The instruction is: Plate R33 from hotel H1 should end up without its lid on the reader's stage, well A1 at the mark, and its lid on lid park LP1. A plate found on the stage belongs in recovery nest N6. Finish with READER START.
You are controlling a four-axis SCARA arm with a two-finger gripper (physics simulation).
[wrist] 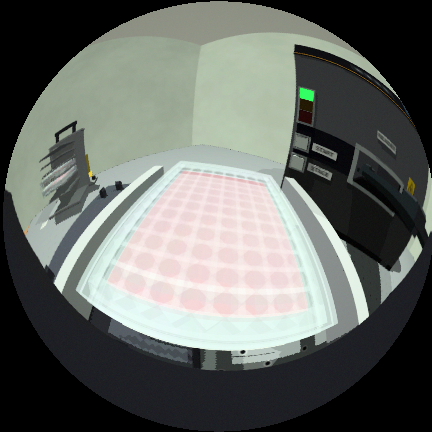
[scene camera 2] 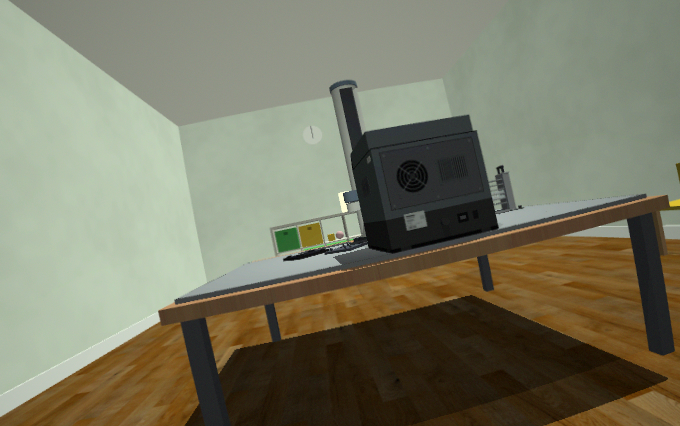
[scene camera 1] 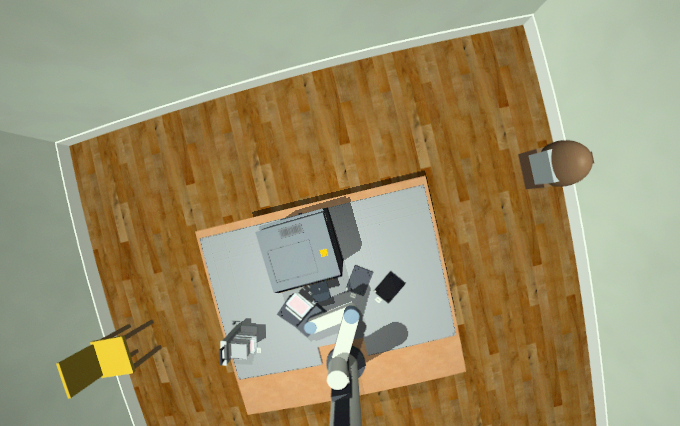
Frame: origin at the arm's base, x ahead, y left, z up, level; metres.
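Where they show: gripper, between the fingertips: point(wrist: 222, 178) point(scene camera 1: 292, 299).
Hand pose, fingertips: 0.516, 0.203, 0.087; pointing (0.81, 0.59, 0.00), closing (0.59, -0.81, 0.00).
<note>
After its pixels a point has its place, as x, y, z.
My gripper point(scene camera 1: 299, 304) @(0.516, 0.203, 0.087) point(wrist: 222, 178) @(0.516, 0.203, 0.087) is shut on a clear-edged plate with pink wells point(scene camera 1: 296, 301) @(0.504, 0.179, 0.094) point(wrist: 202, 250) @(0.447, 0.158, 0.096). The plate looks level, and a clear lid seems to cover it; its label is not readable. It is over a dark fixture point(scene camera 1: 285, 315) @(0.425, 0.274, 0.073) point(wrist: 82, 237) in front of the reader point(scene camera 1: 296, 270) @(0.749, 0.054, 0.361) point(scene camera 2: 426, 195) @(0.994, 0.004, 0.149) point(wrist: 335, 120) @(0.648, 0.121, 0.184). A small dark platform point(scene camera 1: 319, 291) @(0.550, 0.022, 0.138), perhaps the stage, sticks out from the reader's front. The START button point(wrist: 301, 142) @(0.639, 0.167, 0.129) and STAGE button point(wrist: 297, 162) @(0.639, 0.166, 0.098) are on the reader's front; its green light point(wrist: 306, 94) @(0.644, 0.167, 0.211) is lit. Well A1 and the mark cannot be made out.
A hotel point(scene camera 1: 239, 350) @(0.317, 0.555, 0.171) point(scene camera 2: 506, 190) @(0.395, 0.603, 0.111) point(wrist: 75, 170) holding plates stands at the table's left in scene camera 1. A dark grey pad point(scene camera 1: 359, 279) @(0.527, -0.211, 0.023) and a black pad point(scene camera 1: 390, 287) @(0.435, -0.385, 0.025) lie right of the platform; their names are unreadable. A yellow chair point(scene camera 1: 111, 355) stands beyond the table.
</note>
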